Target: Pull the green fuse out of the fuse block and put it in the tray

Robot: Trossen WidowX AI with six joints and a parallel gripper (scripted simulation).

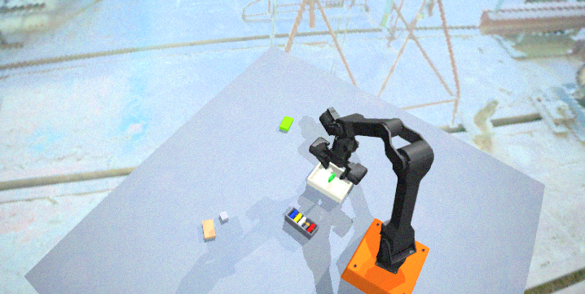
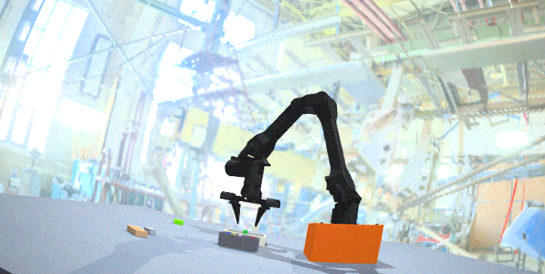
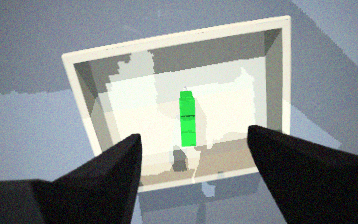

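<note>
The green fuse is 3 cm below my gripper tip. The rest, counted from my gripper tip: grey cube: 28 cm to the left, 25 cm ahead, 5 cm below; then tray: 6 cm below.
</note>
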